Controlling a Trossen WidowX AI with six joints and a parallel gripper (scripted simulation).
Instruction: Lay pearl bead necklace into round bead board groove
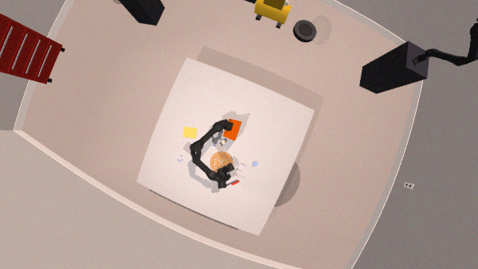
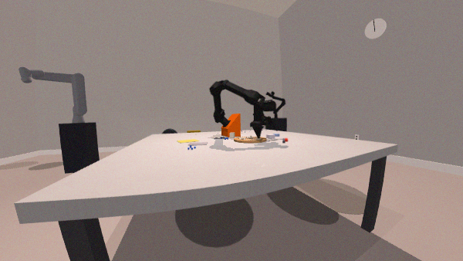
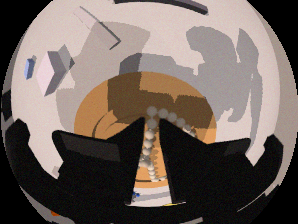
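The round tan bead board lies 4 cm behind my gripper tip, 3 cm to the right of it and 1 cm below it. The rest, counted from my gripper tip: tool (12 cm to the left, 10 cm ahead, 1 cm below); white square (14 cm to the left, 6 cm behind); pale blue cube (25 cm to the left, 12 cm behind, 1 cm below).
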